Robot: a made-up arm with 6 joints.
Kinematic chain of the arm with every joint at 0, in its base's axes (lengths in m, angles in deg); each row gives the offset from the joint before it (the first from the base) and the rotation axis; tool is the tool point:
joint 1: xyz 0 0 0.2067 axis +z
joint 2: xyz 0 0.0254 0 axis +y
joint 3: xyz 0 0 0.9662 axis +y
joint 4: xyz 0 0 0.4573 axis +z
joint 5: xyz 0 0 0 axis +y
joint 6: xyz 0 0 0.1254 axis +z
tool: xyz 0 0 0
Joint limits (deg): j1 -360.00..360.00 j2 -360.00..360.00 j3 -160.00..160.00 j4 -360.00..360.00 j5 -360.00..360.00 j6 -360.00..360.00
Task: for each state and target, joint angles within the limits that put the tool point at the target. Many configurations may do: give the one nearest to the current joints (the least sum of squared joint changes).
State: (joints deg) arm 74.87 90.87 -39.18 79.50 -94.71 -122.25
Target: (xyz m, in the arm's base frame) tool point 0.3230 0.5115 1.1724
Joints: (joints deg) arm 66.48 54.37 -74.00 70.64 -96.79 -122.25
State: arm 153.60 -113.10 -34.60 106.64 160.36 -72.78
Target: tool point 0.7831 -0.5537 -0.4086
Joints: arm 148.62 -106.68 -65.59 110.13 160.41 -72.78
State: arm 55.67 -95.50 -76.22 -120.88 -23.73 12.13
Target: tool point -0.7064 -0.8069 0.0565
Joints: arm 52.53 -66.13 -97.33 -119.16 -23.94 12.13
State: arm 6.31 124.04 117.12 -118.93 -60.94 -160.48
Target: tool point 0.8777 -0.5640 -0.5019
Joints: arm -38.95 100.44 66.49 -112.26 -49.13 -160.48
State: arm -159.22 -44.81 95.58 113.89 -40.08 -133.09
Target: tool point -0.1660 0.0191 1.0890
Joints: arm -167.45 -23.82 110.25 114.03 -44.39 -133.09
